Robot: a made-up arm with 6 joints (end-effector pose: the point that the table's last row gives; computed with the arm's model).
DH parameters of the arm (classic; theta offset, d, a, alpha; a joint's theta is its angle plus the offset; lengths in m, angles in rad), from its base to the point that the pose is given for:
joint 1: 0 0.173 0 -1.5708
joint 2: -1.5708 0 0.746 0
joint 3: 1.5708 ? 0 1.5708
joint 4: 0 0.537 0 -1.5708
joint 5: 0 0 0 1.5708
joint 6: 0 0.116 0 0
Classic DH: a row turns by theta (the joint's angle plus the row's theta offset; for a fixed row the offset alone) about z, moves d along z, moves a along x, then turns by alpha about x.
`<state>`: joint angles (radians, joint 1 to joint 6).
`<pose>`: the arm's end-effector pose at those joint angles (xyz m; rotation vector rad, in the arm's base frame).
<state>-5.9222 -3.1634 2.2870 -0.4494 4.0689 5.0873</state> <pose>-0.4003 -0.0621 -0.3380 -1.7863 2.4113 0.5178</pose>
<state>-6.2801 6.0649 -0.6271 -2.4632 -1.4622 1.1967</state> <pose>-0.5135 0.1138 1.3331 -0.9381 -0.2088 -1.5313</pose>
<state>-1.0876 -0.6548 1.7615 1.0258 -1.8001 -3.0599</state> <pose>-0.0586 -0.0037 1.0456 -1.3397 -0.6310 1.9366</pose>
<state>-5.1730 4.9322 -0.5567 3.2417 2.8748 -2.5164</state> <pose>-0.5333 -0.9848 0.1664 -0.4489 1.5811 1.2750</pose>
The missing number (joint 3, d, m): 0.043
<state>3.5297 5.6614 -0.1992 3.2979 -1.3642 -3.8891</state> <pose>0.7343 0.2347 1.2436 -0.5449 -0.5856 2.7543</pose>
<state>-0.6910 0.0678 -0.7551 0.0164 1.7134 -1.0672</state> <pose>-0.1186 0.1563 1.3925 -0.2342 1.1341 -1.5784</pose>
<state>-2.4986 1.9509 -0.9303 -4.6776 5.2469 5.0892</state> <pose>-0.9966 -0.6757 0.2049 1.3830 -1.0759 -2.1884</pose>
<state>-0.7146 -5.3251 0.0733 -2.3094 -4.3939 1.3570</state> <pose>0.7315 -0.6855 0.9228 1.4287 -0.3243 -2.0528</pose>
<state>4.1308 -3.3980 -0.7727 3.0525 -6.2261 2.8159</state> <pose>-0.3767 -0.6523 -0.8795 1.8774 1.5925 -1.4230</pose>
